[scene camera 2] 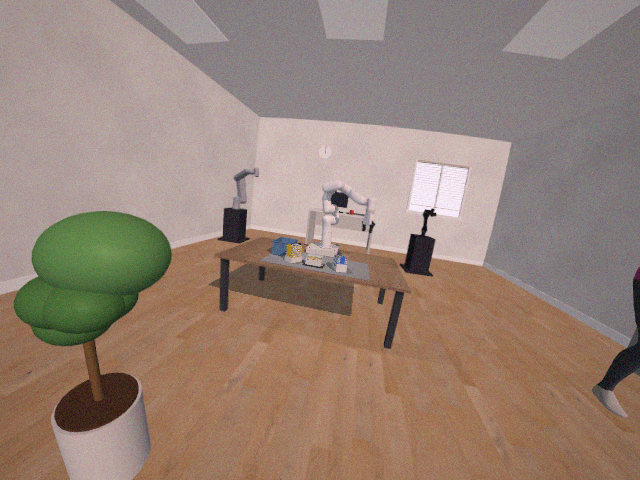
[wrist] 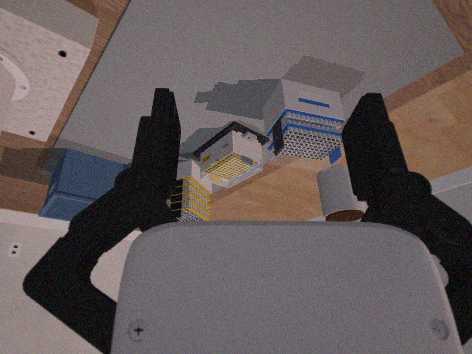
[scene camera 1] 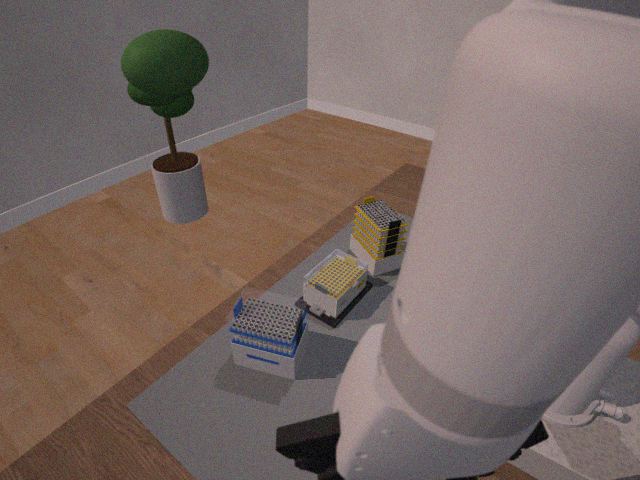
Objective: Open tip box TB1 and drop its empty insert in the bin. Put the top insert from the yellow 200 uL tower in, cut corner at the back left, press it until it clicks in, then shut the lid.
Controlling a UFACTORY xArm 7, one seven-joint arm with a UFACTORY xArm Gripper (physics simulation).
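Tip box TB1 (scene camera 1: 334, 298) (scene camera 2: 313, 259) (wrist: 225, 151) is white, on a dark base plate. A yellow insert grid shows in its top, with a clear lid around it that looks shut. The yellow 200 uL tower (scene camera 1: 372, 232) (scene camera 2: 294, 251) (wrist: 194, 194) is a stack of yellow-edged inserts on a white base, beside TB1. The blue bin (scene camera 2: 282, 246) (wrist: 87, 175) is hidden behind the arm in scene camera 1. My gripper (scene camera 2: 368, 226) (wrist: 264, 110) is open and empty, raised above the table, apart from these things. Its fingertips are hidden in scene camera 1. The cut corner cannot be made out.
A blue-edged tip tower (scene camera 1: 266, 338) (scene camera 2: 340, 263) (wrist: 311, 132) stands on TB1's other side. All three stand on a grey mat (scene camera 1: 206, 428) (wrist: 200, 40) on the wooden table (scene camera 1: 77, 444) (scene camera 2: 248, 248). The robot's pale base plate (wrist: 45, 65) is at the mat's edge.
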